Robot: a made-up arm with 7 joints.
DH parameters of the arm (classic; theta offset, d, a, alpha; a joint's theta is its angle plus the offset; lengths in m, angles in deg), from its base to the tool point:
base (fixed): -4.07 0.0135 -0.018 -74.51
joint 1: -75.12 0.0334 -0.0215 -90
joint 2: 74 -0.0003 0.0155 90
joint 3: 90 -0.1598 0.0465 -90
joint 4: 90 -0.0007 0.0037 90
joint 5: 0 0.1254 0.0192 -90
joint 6: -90 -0.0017 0.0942 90
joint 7: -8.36 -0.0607 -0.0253 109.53
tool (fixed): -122.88 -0.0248 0 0
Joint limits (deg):
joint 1: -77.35..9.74
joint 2: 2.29..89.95
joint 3: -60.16..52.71
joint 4: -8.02..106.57
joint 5: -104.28..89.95
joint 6: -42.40..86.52
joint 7: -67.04..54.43
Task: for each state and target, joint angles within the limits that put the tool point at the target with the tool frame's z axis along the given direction. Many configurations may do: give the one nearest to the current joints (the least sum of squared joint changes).
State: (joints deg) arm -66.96 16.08 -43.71 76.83 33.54 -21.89 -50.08
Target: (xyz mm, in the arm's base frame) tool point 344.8 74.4 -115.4 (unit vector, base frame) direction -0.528 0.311 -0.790
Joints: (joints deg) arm -77.09 17.00 -43.76 91.28 28.67 -9.80 -0.04
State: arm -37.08 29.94 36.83 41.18 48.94 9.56 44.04
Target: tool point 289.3 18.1 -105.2 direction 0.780 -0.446 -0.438
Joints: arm -36.63 2.29 -2.03 -1.24 43.94 -3.87 48.66
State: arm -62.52 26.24 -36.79 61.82 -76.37 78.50 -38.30
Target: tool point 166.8 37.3 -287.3 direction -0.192 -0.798 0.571
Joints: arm -52.23 24.92 -40.08 69.71 -74.05 47.41 -17.30
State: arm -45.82 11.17 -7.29 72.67 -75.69 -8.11 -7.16
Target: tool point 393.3 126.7 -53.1 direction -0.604 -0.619 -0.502
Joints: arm -70.33 44.22 -18.54 46.36 -50.12 -7.75 -44.50
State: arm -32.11 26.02 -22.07 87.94 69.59 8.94 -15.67
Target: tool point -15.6 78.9 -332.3 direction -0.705 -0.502 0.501
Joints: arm -8.78 2.29 -34.06 66.42 13.65 47.61 -18.56
